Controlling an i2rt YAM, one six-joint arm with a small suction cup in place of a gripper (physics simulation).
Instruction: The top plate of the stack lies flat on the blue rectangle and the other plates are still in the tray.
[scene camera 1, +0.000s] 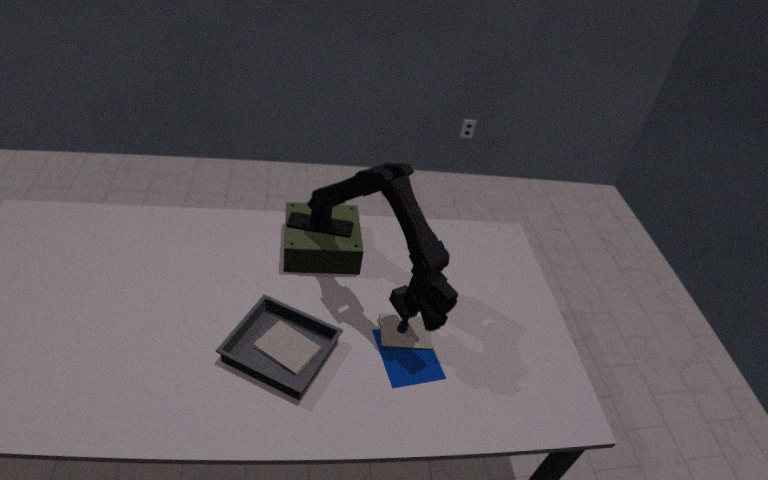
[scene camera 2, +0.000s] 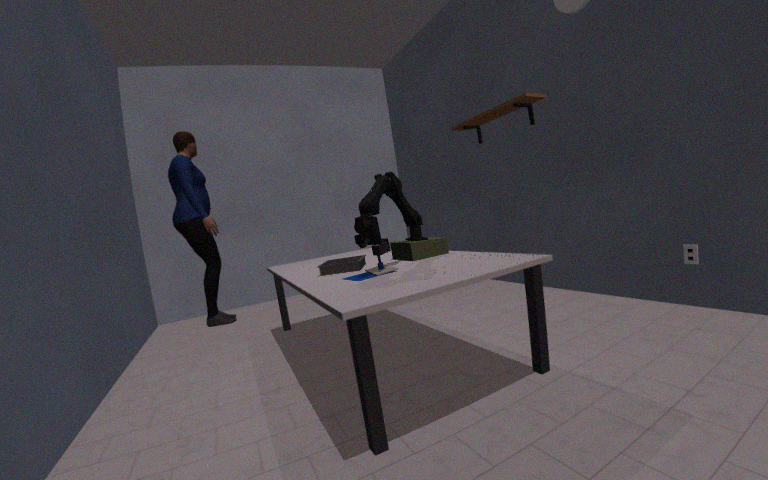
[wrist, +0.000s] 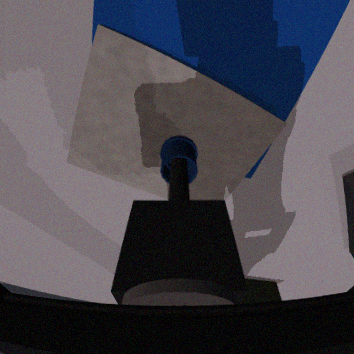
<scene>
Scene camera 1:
tray: 237, 351
blue rectangle: 404, 366
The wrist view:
suction cup: 175, 146
blue rectangle: 268, 59
</scene>
